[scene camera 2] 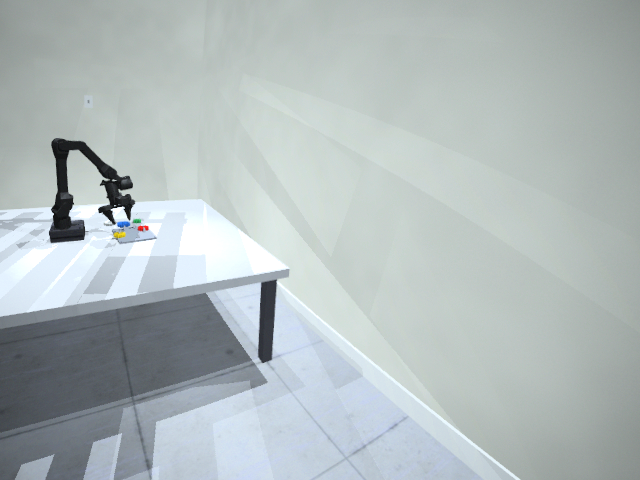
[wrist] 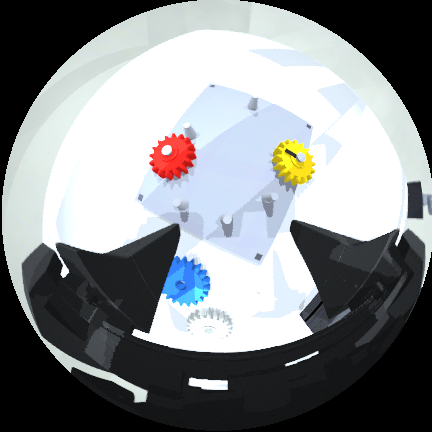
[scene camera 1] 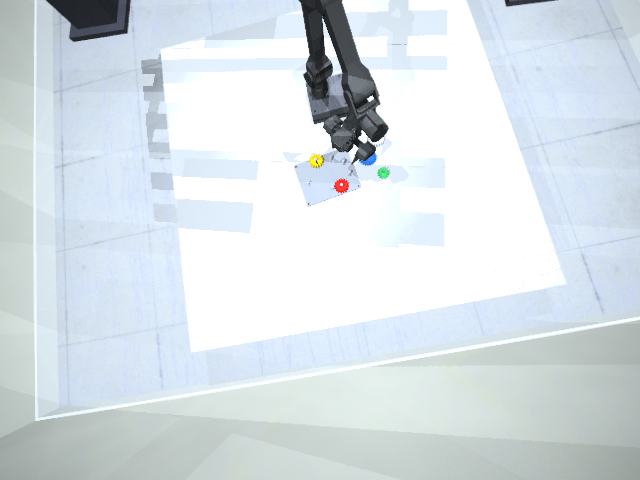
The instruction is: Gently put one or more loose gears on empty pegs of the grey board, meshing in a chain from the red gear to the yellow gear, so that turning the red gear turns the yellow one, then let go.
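Places are measured from the arm's base along level axes (x back, y right, z up), in centimetres.
Where they show: gripper, fingertip midpoint: [scene camera 2: 122, 222] [wrist: 236, 227] [scene camera 1: 342, 156]; arm's base, origin of the base link: [scene camera 2: 62, 227] [scene camera 1: 320, 91].
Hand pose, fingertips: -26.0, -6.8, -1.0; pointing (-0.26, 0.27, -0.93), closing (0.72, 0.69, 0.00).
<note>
Things, the pixels of their centre, and the offset from my fingertips, as dx, dy, dz. "pt": a spot on its surface instead. Level surfaces: height alone.
- grey board, body centre: [wrist: 238, 147] [scene camera 1: 326, 174] [scene camera 2: 132, 232] -4.9, +6.5, -3.0
- red gear, surface spot: [wrist: 175, 162] [scene camera 1: 342, 181] [scene camera 2: 140, 226] pt -8.5, +0.7, -2.3
- yellow gear, body centre: [wrist: 294, 160] [scene camera 1: 316, 160] [scene camera 2: 119, 234] +0.7, +10.0, -2.9
- loose blue gear, body centre: [wrist: 182, 281] [scene camera 1: 367, 157] [scene camera 2: 123, 224] +0.5, -9.2, -3.7
- loose white gear, body centre: [wrist: 208, 326] [scene camera 2: 109, 222] +7.9, -13.0, -3.7
- small green gear, body centre: [scene camera 1: 382, 173] [scene camera 2: 137, 221] -6.2, -14.2, -3.7
- white table, its level: dz -4.6
- peg, body centre: [wrist: 226, 218] -0.8, -0.1, -2.7
The grey board [scene camera 1: 316, 194] [scene camera 2: 138, 238] [wrist: 215, 170] lies on the table. The red gear [scene camera 1: 341, 185] [scene camera 2: 143, 227] [wrist: 175, 162] and yellow gear [scene camera 1: 316, 160] [scene camera 2: 119, 234] [wrist: 291, 167] sit apart on its pegs; several other pegs are bare. The loose blue gear [scene camera 1: 368, 159] [scene camera 2: 123, 224] [wrist: 192, 291] lies beside the board, partly hidden by a finger in the wrist view. The loose white gear [scene camera 2: 108, 223] [wrist: 210, 324] lies near it. The small green gear [scene camera 1: 383, 172] [scene camera 2: 136, 221] lies beyond the blue one. My gripper [scene camera 1: 345, 156] [scene camera 2: 122, 221] [wrist: 236, 227] is open and empty above the board's edge nearest the blue gear.
The white table [scene camera 1: 310, 289] [scene camera 2: 206, 258] carries everything. The arm's base [scene camera 1: 330, 107] [scene camera 2: 67, 232] stands behind the board, on the yellow gear's side. The upright bare pegs, such as one peg [wrist: 227, 220] between the fingertips in the wrist view, stick up from the board.
</note>
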